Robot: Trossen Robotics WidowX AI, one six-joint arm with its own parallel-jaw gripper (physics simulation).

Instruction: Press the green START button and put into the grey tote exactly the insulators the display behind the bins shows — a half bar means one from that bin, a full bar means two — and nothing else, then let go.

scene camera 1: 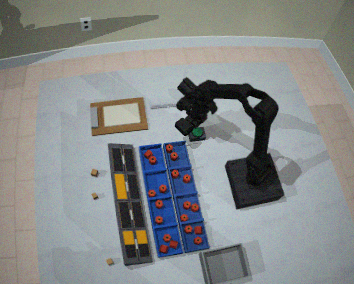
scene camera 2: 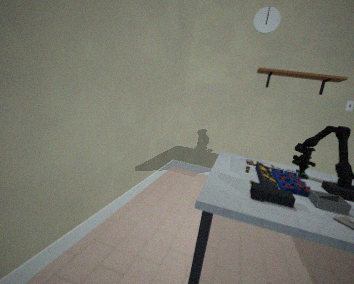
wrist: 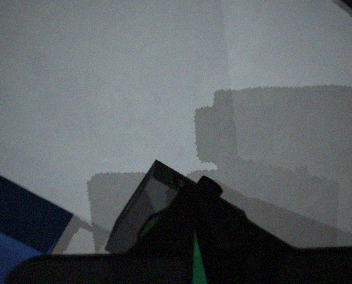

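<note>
The green START button (scene camera 1: 198,132) (wrist: 199,267) is on a small dark box; slivers of it show around the fingers in the wrist view. My gripper (scene camera 1: 195,125) (scene camera 2: 303,169) (wrist: 192,193) is shut and empty, above or at the button; contact is hidden. The dark display (scene camera 1: 131,207) (scene camera 2: 272,194) has yellow bars: one full bar in the second row's left cell, and half bars in both bottom-row cells. Blue bins (scene camera 1: 164,159) (scene camera 2: 298,188) stand in two columns of four, holding red ring-shaped insulators (scene camera 1: 163,188) and red blocks (scene camera 1: 164,248). The grey tote (scene camera 1: 245,261) (scene camera 2: 330,204) stands near the bins' lower end.
A wood-framed board (scene camera 1: 144,115) lies beyond the display, with a thin grey bar (scene camera 1: 162,106) near it. Small tan blocks (scene camera 1: 94,172) (scene camera 1: 95,196) (scene camera 1: 110,261) lie left of the display. The arm's black base (scene camera 1: 254,190) stands right of the bins.
</note>
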